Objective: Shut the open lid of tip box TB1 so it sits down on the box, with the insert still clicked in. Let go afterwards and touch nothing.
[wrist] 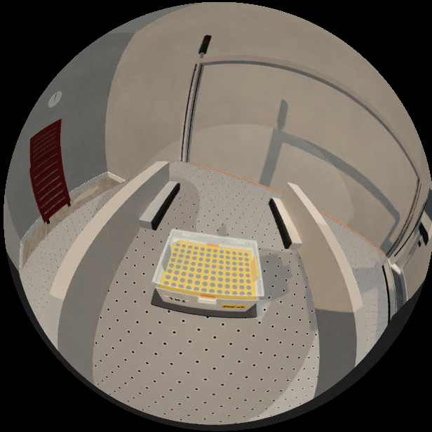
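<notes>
Tip box TB1 (192, 303) stands upright on the perforated table, at the lower middle of the wrist view. Its yellow insert (210, 269) lies level inside, with rows of grey holes. The clear lid (216, 237) appears to lie flat over the insert; no raised lid panel shows. Whether its edge is fully seated is too fine to tell. An orange tab shows at the middle of the box's front edge. My gripper (227, 182) is shut to its narrow stop, with a gap between its black pads and nothing held. It is above the box and apart from it.
The perforated table (200, 360) extends around the box. The box stands on a dark base (210, 312). A dark red slatted panel (49, 172) is at the far left. A red and green signal light (205, 45) is at the top. A metal-framed opening or panel stands behind.
</notes>
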